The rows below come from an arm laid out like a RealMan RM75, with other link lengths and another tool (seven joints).
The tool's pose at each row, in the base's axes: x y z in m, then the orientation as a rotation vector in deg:
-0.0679 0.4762 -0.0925 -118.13 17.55 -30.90
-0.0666 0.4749 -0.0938 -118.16 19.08 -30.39
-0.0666 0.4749 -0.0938 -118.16 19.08 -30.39
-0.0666 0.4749 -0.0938 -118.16 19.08 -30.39
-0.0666 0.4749 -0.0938 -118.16 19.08 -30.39
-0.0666 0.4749 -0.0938 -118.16 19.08 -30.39
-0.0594 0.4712 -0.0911 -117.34 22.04 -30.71
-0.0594 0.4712 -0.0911 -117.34 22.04 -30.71
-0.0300 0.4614 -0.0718 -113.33 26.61 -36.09
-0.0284 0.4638 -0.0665 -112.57 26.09 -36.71
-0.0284 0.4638 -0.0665 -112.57 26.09 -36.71
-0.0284 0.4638 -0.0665 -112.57 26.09 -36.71
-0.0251 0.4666 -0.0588 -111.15 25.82 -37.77
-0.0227 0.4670 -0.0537 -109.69 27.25 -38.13
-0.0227 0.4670 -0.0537 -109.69 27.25 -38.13
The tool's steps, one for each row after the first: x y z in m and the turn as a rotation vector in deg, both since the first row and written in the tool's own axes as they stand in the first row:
0.0014 0.0018 0.0003 -0.42 0.25 1.23
0.0014 0.0018 0.0003 -0.42 0.25 1.23
0.0014 0.0018 0.0003 -0.42 0.25 1.23
0.0014 0.0018 0.0003 -0.42 0.25 1.23
0.0014 0.0018 0.0003 -0.42 0.25 1.23
0.0099 0.0014 -0.0002 -0.48 1.75 3.26
0.0099 0.0014 -0.0002 -0.48 1.75 3.26
0.0445 -0.0101 -0.0018 1.63 7.88 4.98
0.0462 -0.0159 -0.0016 2.46 8.21 4.56
0.0462 -0.0159 -0.0016 2.46 8.21 4.56
0.0462 -0.0159 -0.0016 2.46 8.21 4.56
0.0499 -0.0239 -0.0014 3.79 9.04 4.28
0.0531 -0.0285 -0.0022 4.67 10.08 5.44
0.0531 -0.0285 -0.0022 4.67 10.08 5.44

